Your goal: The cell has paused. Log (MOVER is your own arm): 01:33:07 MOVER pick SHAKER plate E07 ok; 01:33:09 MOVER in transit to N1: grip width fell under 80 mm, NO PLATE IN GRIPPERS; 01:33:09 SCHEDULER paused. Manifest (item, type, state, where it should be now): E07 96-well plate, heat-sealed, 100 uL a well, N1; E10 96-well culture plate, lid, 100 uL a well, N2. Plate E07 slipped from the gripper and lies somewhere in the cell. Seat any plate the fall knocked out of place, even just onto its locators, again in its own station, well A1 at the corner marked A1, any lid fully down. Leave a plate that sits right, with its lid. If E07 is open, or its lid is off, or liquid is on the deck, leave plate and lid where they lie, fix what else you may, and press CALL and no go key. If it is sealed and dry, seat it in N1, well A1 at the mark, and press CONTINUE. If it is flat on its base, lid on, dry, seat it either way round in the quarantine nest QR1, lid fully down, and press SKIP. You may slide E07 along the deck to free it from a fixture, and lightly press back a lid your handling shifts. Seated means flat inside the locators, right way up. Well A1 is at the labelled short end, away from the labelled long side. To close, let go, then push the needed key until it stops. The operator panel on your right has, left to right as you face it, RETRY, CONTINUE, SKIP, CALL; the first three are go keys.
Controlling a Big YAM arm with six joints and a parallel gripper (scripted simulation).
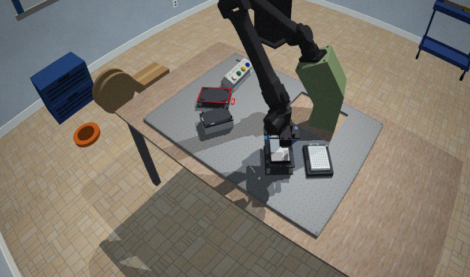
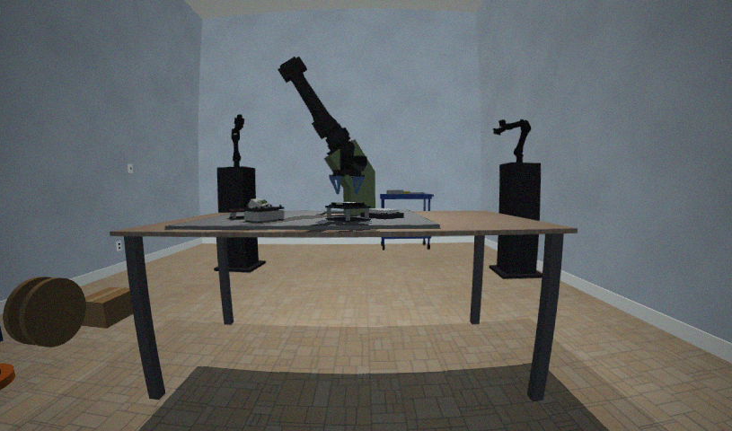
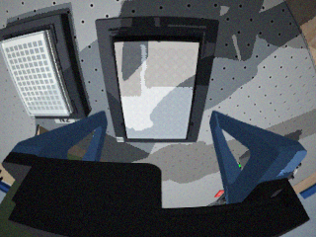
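Right now my hand is 5 cm above the plate E07. From my hand the other things lie so: grey retry key (24 cm behind, 50 cm to the right, 5 cm below); then yellow skip key (34 cm behind, 52 cm to the right, 5 cm below); then green continue key (29 cm behind, 51 cm to the right, 5 cm below).
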